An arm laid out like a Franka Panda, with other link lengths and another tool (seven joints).
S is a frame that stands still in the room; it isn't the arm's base.
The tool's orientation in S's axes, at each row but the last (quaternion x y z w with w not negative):
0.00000 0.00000 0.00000 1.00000
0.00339 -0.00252 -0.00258 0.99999
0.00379 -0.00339 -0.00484 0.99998
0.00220 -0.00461 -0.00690 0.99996
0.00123 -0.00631 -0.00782 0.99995
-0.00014 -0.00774 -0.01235 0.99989
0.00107 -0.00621 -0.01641 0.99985
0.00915 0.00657 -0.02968 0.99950
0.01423 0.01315 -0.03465 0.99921
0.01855 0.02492 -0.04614 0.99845
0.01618 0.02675 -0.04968 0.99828
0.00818 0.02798 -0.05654 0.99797
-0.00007 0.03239 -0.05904 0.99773
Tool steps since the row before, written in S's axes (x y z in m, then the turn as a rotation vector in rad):
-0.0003 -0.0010 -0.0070 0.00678 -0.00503 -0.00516
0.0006 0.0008 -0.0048 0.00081 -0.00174 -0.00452
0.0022 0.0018 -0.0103 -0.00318 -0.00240 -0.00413
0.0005 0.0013 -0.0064 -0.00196 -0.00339 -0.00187
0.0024 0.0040 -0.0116 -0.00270 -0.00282 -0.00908
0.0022 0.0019 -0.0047 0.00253 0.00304 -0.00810
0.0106 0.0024 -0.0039 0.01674 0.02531 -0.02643
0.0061 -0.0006 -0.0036 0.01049 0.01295 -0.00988
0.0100 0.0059 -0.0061 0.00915 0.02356 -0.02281
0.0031 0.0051 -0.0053 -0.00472 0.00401 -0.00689
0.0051 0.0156 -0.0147 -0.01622 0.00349 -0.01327
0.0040 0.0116 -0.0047 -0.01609 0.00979 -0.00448
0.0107 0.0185 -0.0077 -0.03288 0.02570 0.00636
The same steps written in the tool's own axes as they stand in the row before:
-0.0003 -0.0010 -0.0070 0.00678 -0.00503 -0.00516
0.0006 0.0008 -0.0048 0.00080 -0.00177 -0.00451
0.0021 0.0017 -0.0103 -0.00318 -0.00246 -0.00409
0.0004 0.0013 -0.0064 -0.00193 -0.00342 -0.00184
0.0022 0.0040 -0.0116 -0.00277 -0.00289 -0.00904
0.0021 0.0020 -0.0047 0.00233 0.00310 -0.00814
0.0105 0.0027 -0.0040 0.01557 0.02578 -0.02669
0.0062 -0.0003 -0.0035 0.00984 0.01337 -0.00999
0.0097 0.0064 -0.0060 0.00812 0.02350 -0.02325
0.0029 0.0052 -0.0053 -0.00471 0.00331 -0.00726
0.0043 0.0156 -0.0150 -0.01573 0.00145 -0.01421
0.0029 0.0119 -0.0047 -0.01681 0.00784 -0.00555
0.0089 0.0197 -0.0071 -0.03602 0.02162 0.00413

